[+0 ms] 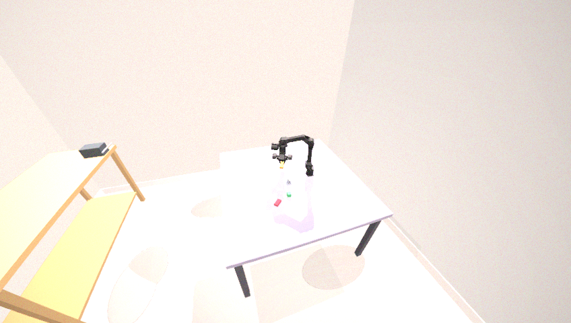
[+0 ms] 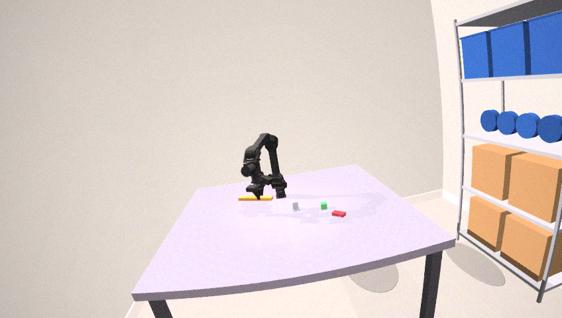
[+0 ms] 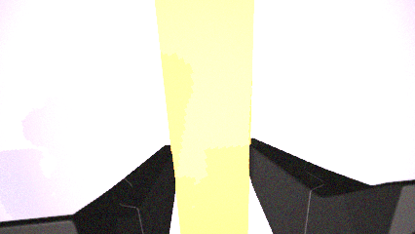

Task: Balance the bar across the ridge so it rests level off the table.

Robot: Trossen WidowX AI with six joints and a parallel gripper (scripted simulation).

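My gripper tip is now 1 cm past the bar and 3 cm to the left of it. The rest, counted from my gripper tip: red block 16 cm ahead, 38 cm to the left, 9 cm below; green cube 4 cm ahead, 33 cm to the left, 8 cm below.
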